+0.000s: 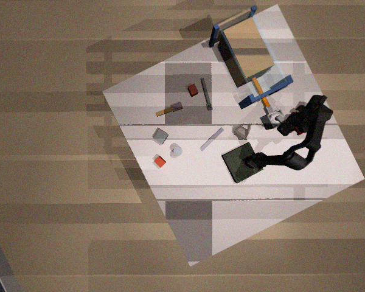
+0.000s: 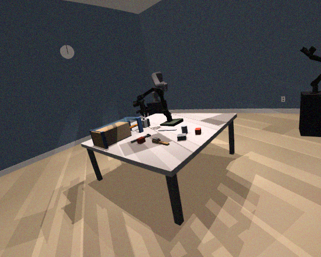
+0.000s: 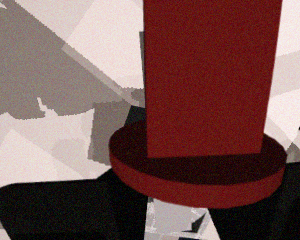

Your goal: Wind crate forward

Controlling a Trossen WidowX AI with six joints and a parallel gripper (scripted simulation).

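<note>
Now: the grey winch 3 cm ahead of my gripper tip and 7 cm below it. The rest, counted from my gripper tip: winch handle: 2 cm behind, 2 cm above; blue frame: 20 cm ahead, 1 cm above; red knob: 5 cm behind, 1 cm to the right, 5 cm above.
</note>
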